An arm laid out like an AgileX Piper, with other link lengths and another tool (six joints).
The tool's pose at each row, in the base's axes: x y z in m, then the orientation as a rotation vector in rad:
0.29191 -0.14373 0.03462 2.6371 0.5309 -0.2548
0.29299 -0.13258 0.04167 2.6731 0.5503 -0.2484
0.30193 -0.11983 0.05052 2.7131 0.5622 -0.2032
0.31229 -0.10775 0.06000 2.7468 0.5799 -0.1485
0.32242 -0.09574 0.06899 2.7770 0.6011 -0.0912
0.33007 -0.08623 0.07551 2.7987 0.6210 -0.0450
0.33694 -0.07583 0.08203 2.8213 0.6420 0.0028
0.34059 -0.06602 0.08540 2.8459 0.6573 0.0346
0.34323 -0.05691 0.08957 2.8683 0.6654 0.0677
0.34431 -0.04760 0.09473 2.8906 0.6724 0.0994
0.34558 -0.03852 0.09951 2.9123 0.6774 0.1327
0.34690 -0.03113 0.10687 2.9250 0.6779 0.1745
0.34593 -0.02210 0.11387 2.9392 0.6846 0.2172
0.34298 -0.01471 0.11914 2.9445 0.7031 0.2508
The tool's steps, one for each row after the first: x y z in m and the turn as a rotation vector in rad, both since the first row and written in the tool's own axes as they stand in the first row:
0.00278 -0.00615 -0.01138 0.0351 0.0161 -0.0103
0.01277 -0.00977 -0.02581 0.0655 0.0572 -0.0089
0.02366 -0.01201 -0.04062 0.0896 0.1039 -0.0105
0.03445 -0.01447 -0.05494 0.1115 0.1517 -0.0143
0.04282 -0.01680 -0.06572 0.1277 0.1899 -0.0195
0.05076 -0.02018 -0.07683 0.1457 0.2292 -0.0252
0.05640 -0.02558 -0.08457 0.1675 0.2570 -0.0294
0.06068 -0.03050 -0.09262 0.1866 0.2838 -0.0287
0.06335 -0.03584 -0.10150 0.2060 0.3092 -0.0276
0.06622 -0.04106 -0.10995 0.2247 0.3350 -0.0250
0.06792 -0.04387 -0.11994 0.2338 0.3641 -0.0189
0.06816 -0.04911 -0.13013 0.2456 0.3948 -0.0166
0.06652 -0.05445 -0.13787 0.2515 0.4203 -0.0238

